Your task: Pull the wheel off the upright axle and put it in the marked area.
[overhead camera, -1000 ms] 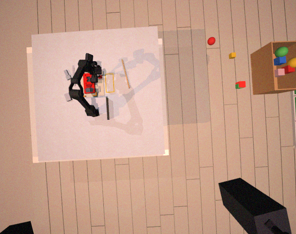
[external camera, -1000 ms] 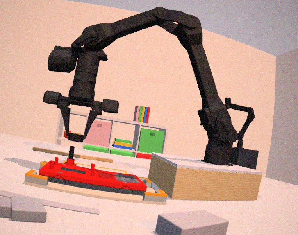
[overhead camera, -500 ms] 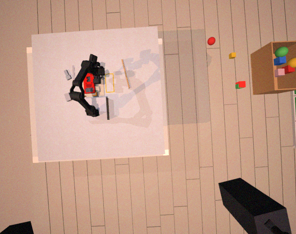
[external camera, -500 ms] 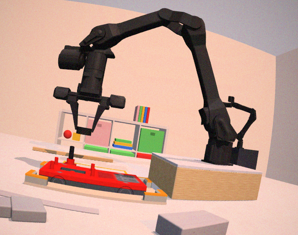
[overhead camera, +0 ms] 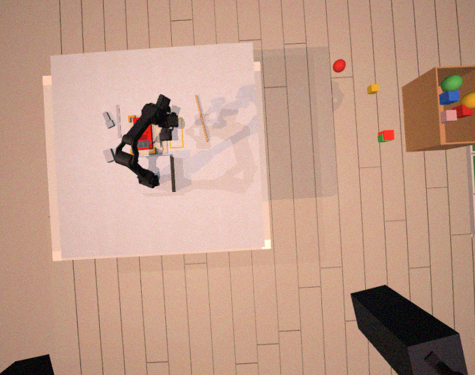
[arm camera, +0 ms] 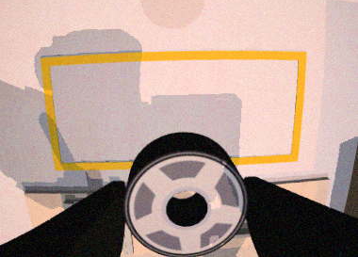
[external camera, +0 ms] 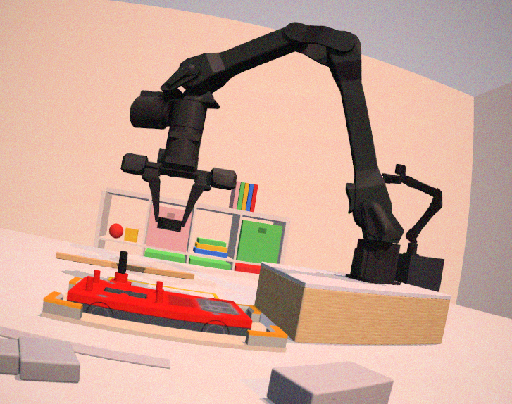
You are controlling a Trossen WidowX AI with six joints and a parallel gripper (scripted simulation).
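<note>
Now: gripper tip 8 cm to the right of the black axle, 8 cm short of it and 7 cm above it. Round my gripper tip: thin wooden strip (18 cm to the right, 10 cm below, 5 cm ahead); wheel (right at my gripper tip).
</note>
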